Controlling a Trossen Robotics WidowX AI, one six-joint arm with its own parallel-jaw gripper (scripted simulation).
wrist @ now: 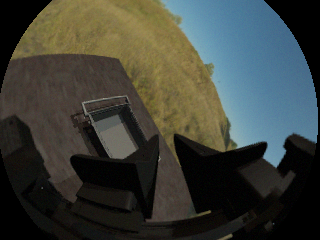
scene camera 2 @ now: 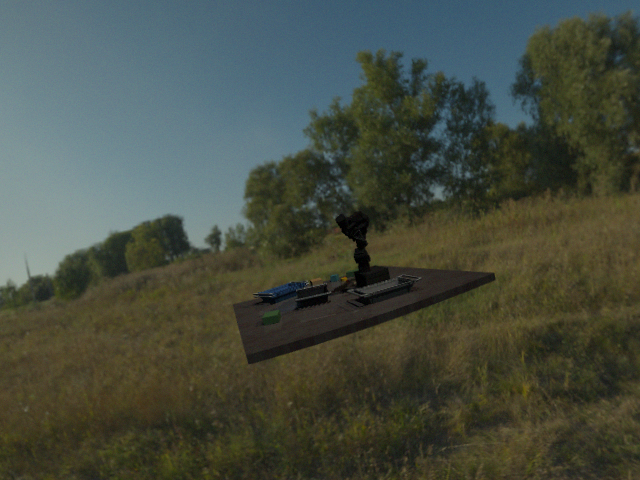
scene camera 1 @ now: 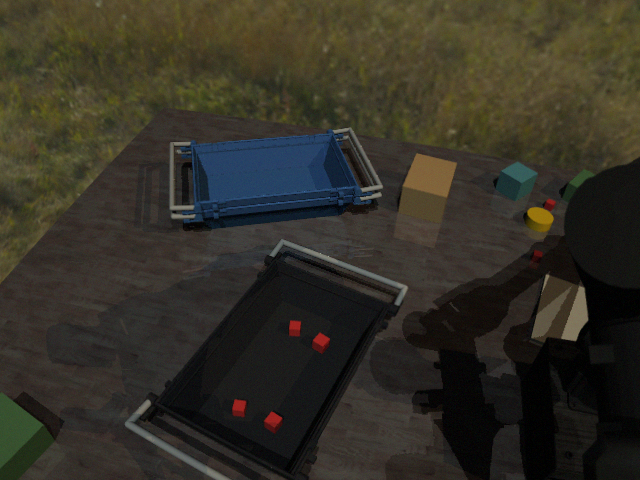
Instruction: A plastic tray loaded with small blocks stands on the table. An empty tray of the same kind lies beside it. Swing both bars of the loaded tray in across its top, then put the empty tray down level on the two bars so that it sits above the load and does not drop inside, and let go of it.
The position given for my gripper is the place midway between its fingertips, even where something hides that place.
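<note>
Visible to me are a teal cube [scene camera 1: 515,181], a tan block [scene camera 1: 424,193], a cream block [scene camera 1: 562,311] and a grey tray [wrist: 117,129]. The teal cube is out of frame in the wrist view; the grey tray is out of frame in scene camera 1. I also see my gripper [wrist: 166,137].
</note>
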